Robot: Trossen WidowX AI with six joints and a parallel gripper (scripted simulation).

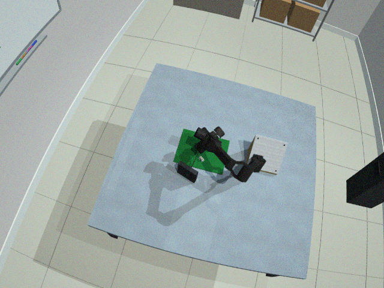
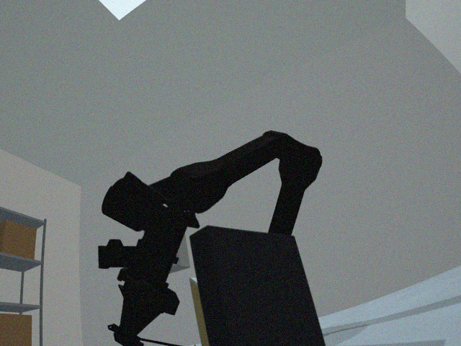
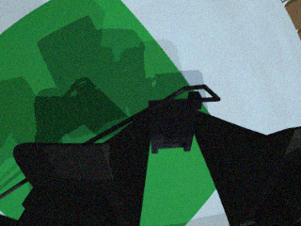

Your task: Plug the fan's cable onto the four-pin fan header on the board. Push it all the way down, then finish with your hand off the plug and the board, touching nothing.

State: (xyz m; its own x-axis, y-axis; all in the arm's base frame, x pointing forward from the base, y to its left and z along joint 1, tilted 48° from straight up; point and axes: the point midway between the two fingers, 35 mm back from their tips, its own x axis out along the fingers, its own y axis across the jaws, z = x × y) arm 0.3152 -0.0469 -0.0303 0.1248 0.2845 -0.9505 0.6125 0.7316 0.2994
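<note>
The pale four-pin fan header lies 1 cm ahead of my gripper tip, 12 cm to the left of it and 5 cm below it. From my gripper tip the other things lie so: black plug: 1 cm behind; black fan: 7 cm ahead, 24 cm to the left, 1 cm above.
</note>
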